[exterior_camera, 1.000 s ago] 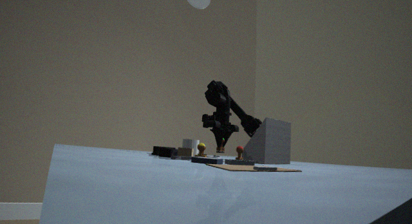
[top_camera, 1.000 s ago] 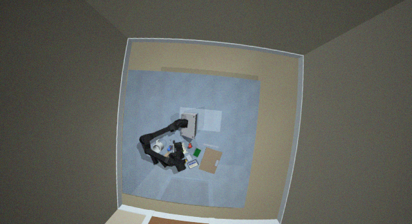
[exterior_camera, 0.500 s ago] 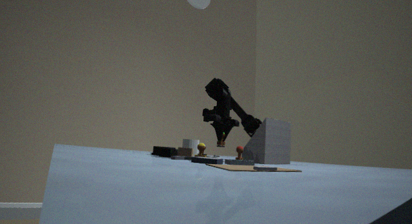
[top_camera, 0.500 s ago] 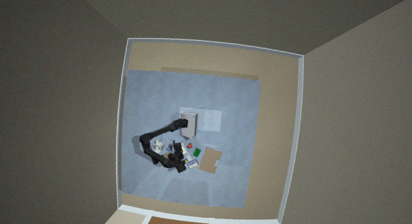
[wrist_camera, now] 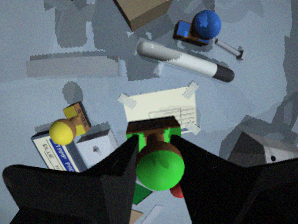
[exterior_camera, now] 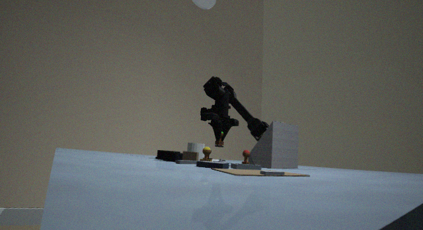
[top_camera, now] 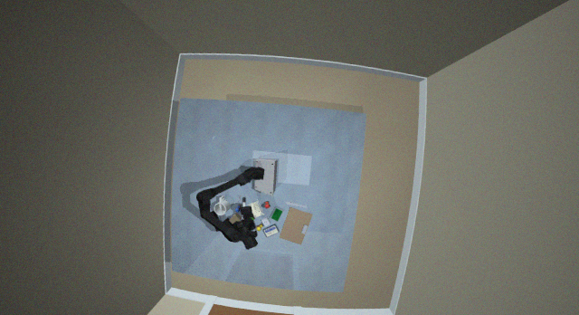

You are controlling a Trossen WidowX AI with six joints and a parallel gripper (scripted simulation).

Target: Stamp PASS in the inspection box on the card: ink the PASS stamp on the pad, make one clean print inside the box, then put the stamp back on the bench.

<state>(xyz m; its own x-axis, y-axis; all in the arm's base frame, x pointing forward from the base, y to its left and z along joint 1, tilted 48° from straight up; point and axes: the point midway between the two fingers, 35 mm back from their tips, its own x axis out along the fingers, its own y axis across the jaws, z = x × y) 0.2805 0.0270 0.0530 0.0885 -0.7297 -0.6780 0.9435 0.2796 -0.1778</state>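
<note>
Now: the grey strip 120 mm ahead of my gripper tip, 90 mm below it and 20 mm to the right of it. Also, from my gripper tip: green-knobbed stamp (right at my gripper tip); white inspection card (100 mm below, 20 mm behind, 10 mm to the left); white marker (90 mm below, 80 mm to the right, 50 mm behind).
</note>
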